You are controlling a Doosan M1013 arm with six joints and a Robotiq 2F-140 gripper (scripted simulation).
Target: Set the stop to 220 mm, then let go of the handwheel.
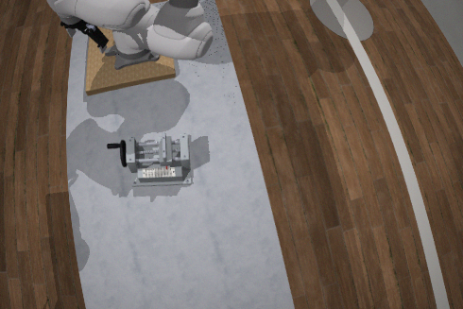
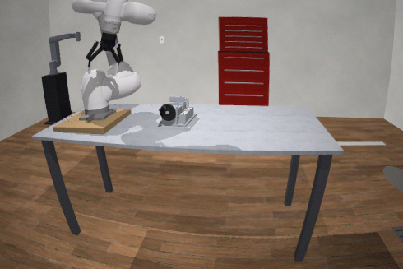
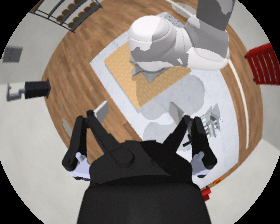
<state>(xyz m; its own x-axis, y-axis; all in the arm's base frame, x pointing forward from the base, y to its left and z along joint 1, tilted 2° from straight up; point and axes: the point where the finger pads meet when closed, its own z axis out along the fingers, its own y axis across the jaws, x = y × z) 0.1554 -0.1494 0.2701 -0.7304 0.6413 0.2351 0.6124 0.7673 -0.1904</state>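
Right now my hand is 300 mm short of the black handwheel, 50 mm to the right of it and 210 mm above it. From my hand the other things lie so: grey stop fixture (350 mm ahead, 200 mm to the left, 210 mm below).
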